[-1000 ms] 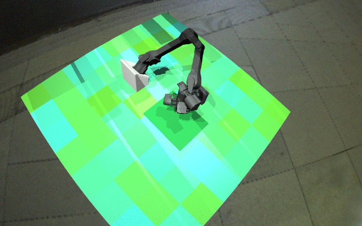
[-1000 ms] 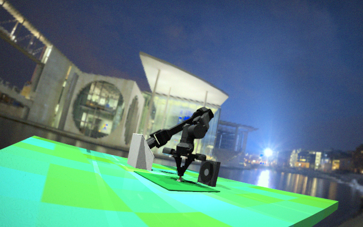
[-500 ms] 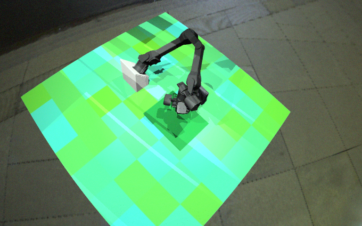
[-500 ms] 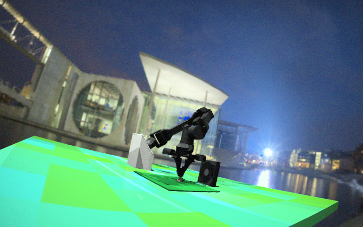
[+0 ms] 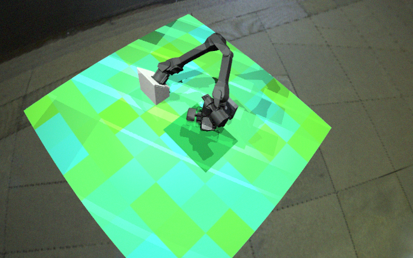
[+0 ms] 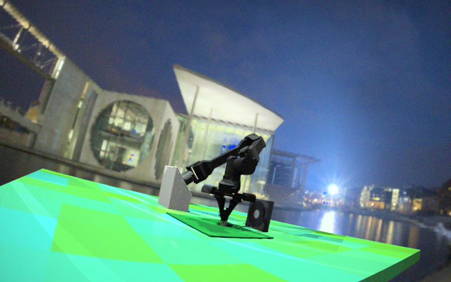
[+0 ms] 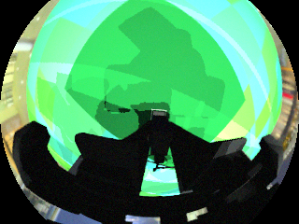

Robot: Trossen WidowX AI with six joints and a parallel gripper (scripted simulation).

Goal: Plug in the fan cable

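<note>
Right now the dark fan plug is 1 cm to the left of my gripper tip and 1 cm above it. The rest, counted from my gripper tip: black fan 2 cm ahead, 15 cm to the left, 3 cm above; dark green board 2 cm ahead, 4 cm to the right, 5 cm below.
</note>
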